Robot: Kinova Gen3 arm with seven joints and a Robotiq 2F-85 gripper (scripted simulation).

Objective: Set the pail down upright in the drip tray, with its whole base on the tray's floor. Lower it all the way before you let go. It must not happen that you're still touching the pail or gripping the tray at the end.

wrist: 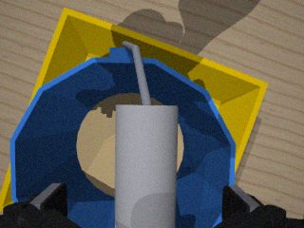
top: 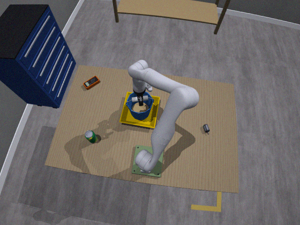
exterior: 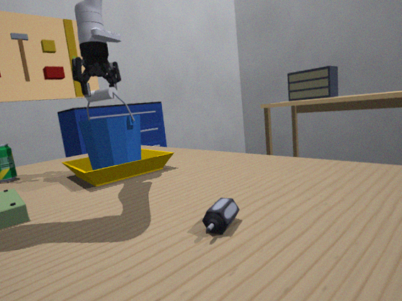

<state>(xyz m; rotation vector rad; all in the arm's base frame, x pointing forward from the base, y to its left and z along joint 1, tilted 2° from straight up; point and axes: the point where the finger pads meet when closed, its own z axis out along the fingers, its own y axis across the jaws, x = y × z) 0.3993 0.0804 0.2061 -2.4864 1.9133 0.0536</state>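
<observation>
The wire handle lies 3 cm below my hand and 1 cm ahead of it. From my hand the other things lie so: blue pail (9 cm below, 1 cm ahead); yellow drip tray (23 cm below, 2 cm ahead).
</observation>
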